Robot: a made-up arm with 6 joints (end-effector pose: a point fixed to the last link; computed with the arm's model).
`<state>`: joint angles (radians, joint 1 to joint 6).
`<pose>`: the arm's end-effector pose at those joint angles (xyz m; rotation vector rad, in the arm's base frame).
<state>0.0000 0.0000 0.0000 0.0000 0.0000 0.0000</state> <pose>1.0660 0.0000 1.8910 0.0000 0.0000 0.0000</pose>
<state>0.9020 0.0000 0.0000 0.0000 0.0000 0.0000</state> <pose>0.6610 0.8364 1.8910 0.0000 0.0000 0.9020</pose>
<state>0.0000 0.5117 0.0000 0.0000 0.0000 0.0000</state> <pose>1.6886 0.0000 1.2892 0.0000 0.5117 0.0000</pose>
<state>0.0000 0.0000 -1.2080 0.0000 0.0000 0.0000</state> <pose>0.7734 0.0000 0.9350 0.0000 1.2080 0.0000</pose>
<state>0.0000 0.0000 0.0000 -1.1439 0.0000 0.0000</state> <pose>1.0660 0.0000 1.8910 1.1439 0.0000 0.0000</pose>
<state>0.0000 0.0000 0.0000 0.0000 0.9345 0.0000</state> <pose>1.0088 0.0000 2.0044 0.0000 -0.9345 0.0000</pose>
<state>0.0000 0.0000 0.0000 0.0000 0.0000 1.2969</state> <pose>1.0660 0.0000 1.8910 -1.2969 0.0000 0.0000</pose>
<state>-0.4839 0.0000 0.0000 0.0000 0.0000 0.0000</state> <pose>0.9436 -0.4959 1.8910 0.0000 0.0000 -0.4839</pose>
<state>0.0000 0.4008 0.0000 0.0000 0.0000 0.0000</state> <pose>1.5812 0.0000 1.4455 0.0000 0.4008 0.0000</pose>
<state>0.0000 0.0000 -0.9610 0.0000 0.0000 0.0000</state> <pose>0.9256 0.0000 1.0896 0.0000 0.9610 0.0000</pose>
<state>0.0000 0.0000 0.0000 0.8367 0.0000 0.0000</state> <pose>1.0660 0.0000 1.8910 -0.8367 0.0000 0.0000</pose>
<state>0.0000 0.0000 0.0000 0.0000 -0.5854 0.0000</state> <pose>1.0425 0.0000 1.8131 0.0000 0.5854 0.0000</pose>
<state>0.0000 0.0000 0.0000 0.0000 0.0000 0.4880</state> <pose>1.0660 0.0000 1.8910 -0.4880 0.0000 0.0000</pose>
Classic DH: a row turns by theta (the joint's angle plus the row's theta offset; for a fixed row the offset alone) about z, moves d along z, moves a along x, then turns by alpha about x. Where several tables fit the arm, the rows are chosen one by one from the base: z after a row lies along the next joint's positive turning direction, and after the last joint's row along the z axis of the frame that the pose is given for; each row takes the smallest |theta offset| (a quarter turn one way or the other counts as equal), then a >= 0, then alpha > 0; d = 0 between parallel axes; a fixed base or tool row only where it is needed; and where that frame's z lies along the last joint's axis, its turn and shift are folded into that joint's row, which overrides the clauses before.
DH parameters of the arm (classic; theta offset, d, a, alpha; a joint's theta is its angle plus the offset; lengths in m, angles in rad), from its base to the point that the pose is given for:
joint 1: 0 0.4 0.227 -1.5708
joint 2: -1.5708 0 1.225 3.1416
joint 3: 0 0 0.266 -1.5708
joint 4: 0 -0.698 0 1.5708
joint 5: 0 0 0 -1.5708
joint 6: 1.5708 -0.141 0 1.5708
tool (fixed): -1.5708 0 0 0

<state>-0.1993 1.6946 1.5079 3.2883 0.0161 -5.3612</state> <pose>2.2701 -0.4589 0.3522 2.0764 -0.0846 -0.3335</pose>
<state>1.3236 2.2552 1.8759 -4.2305 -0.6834 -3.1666</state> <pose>0.5756 1.9585 -0.3880 0.9407 0.3746 0.6603</pose>
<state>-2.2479 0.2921 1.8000 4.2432 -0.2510 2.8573</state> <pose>-0.1955 -0.2931 2.4238 -2.3299 0.0268 -1.9000</pose>
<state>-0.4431 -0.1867 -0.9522 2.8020 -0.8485 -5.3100</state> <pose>0.7289 -0.3849 1.3192 2.2722 -0.8500 -0.2569</pose>
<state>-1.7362 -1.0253 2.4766 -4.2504 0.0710 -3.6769</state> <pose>0.2579 1.4907 0.4952 -1.4726 -0.7984 1.2911</pose>
